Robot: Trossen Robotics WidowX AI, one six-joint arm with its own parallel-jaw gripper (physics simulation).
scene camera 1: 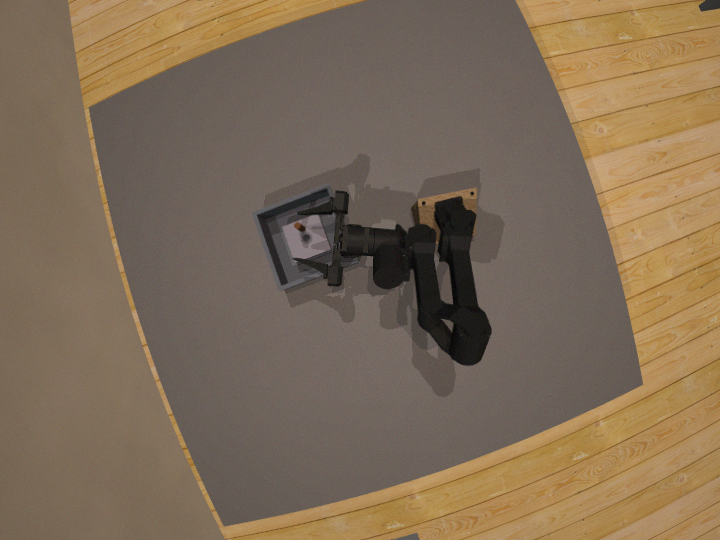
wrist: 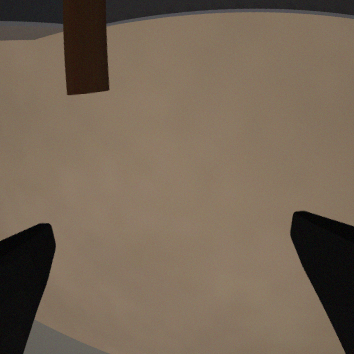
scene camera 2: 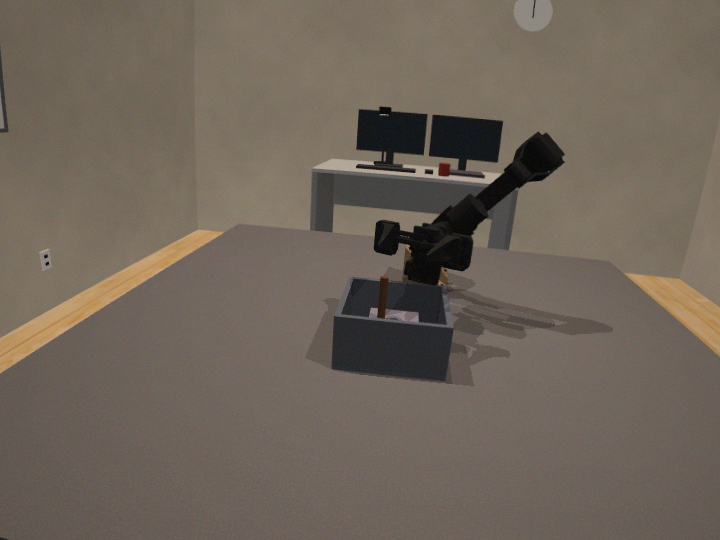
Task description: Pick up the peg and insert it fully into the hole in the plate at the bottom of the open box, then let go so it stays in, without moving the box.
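Places are measured from the arm's base along level axes (x down, y ahead, z right), in millimetres.
Where they show: gripper, fingertip midpoint: (scene camera 1: 295, 235) (wrist: 173, 231) (scene camera 2: 401, 252); arm's base at its link origin: (scene camera 1: 449, 210).
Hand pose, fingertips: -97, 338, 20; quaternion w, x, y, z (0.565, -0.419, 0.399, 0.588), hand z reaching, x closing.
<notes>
Each offset is from my fingertips to the top centre of the thing, as dx, dy, dz. Level surfaces: height alone.
The brown peg @[+49, -3, +26] (scene camera 1: 298, 226) (scene camera 2: 382, 297) stands roughly upright in the grey-blue open box @[+89, -6, +3] (scene camera 1: 268, 251) (scene camera 2: 390, 347). Its foot is hidden behind the near wall in scene camera 2. The pale plate @[+126, -6, +3] (scene camera 1: 314, 227) (scene camera 2: 410, 316) lies on the box bottom. Its dark hole (scene camera 1: 306, 237) shows beside the peg's top; whether the foot rests on the plate cannot be told. In the wrist view one end of the peg (wrist: 86, 50) shows at upper left. My gripper (scene camera 1: 296, 235) (scene camera 2: 405, 252) (wrist: 173, 231) is wide open and empty, above the box and higher than the peg's top.
The box walls stand around the plate and peg. The arm's wooden base (scene camera 1: 429, 213) lies to the right of the box in scene camera 1. A desk (scene camera 2: 372, 194) with two monitors (scene camera 2: 390, 132) (scene camera 2: 465, 138) and a red mug (scene camera 2: 444, 169) stands beyond the grey table @[dx +187] (scene camera 1: 232, 377) (scene camera 2: 232, 418).
</notes>
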